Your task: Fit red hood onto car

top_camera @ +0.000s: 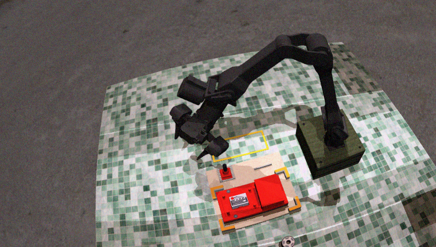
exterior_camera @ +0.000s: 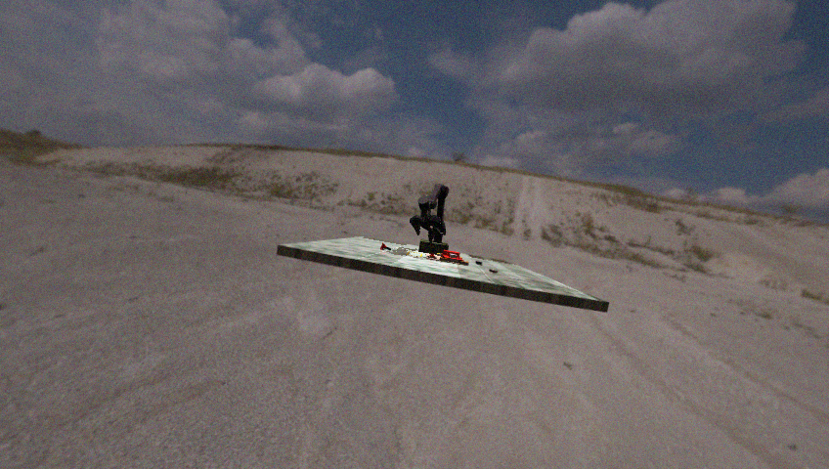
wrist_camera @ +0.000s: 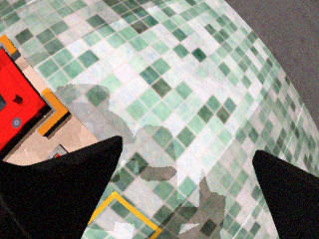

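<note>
Right now the hood is 220 mm behind my gripper tip, 160 mm to the left of it and 60 mm below it.
</note>
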